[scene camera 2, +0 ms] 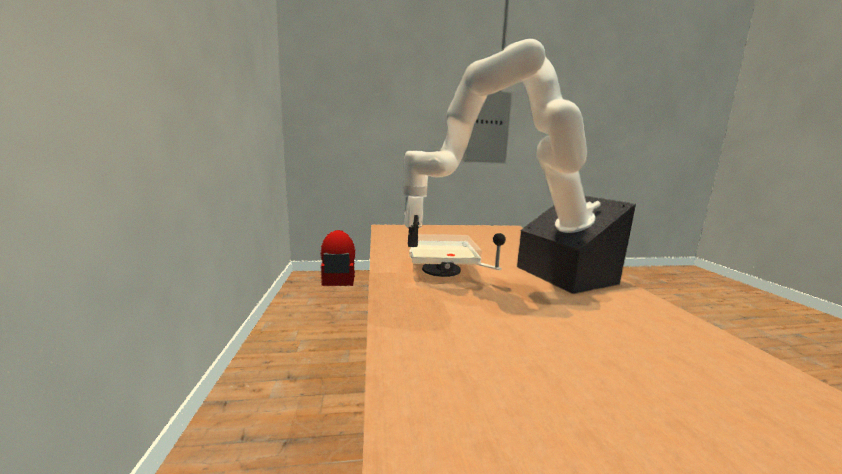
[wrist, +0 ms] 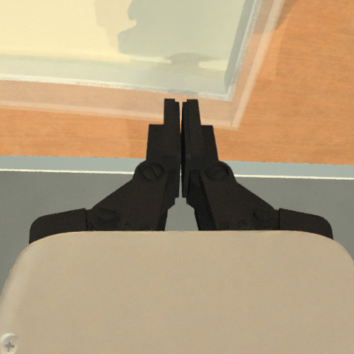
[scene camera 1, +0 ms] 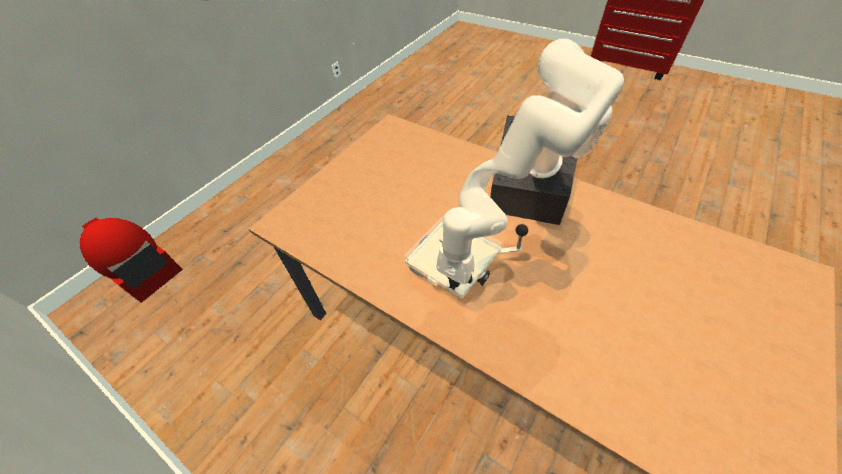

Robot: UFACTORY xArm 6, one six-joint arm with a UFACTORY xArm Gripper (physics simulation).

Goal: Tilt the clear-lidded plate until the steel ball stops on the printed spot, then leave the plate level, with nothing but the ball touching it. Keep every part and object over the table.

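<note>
The clear-lidded plate (scene camera 1: 423, 253) (scene camera 2: 436, 259) (wrist: 65, 40) is cream with pale walls. It stands on a black round foot (scene camera 2: 433, 271) and looks close to level, though a slight tilt cannot be ruled out. The red printed spot (scene camera 2: 450, 254) shows near its front right in scene view 2; the arm hides it in scene view 1. A small greyish round shape (scene camera 2: 465, 243), perhaps the steel ball, shows near the far right corner. My gripper (scene camera 1: 461, 283) (scene camera 2: 413, 244) (wrist: 179, 121) is shut and empty, its tips at the lid's edge near one corner; contact cannot be told.
A black knob (scene camera 1: 521, 230) (scene camera 2: 499, 239) stands on a post at the end of the plate's side arm. The black robot base (scene camera 1: 530, 200) (scene camera 2: 574, 259) stands beyond it on the table (scene camera 1: 648, 306) (scene camera 2: 471, 353). The table's long edge runs near the plate.
</note>
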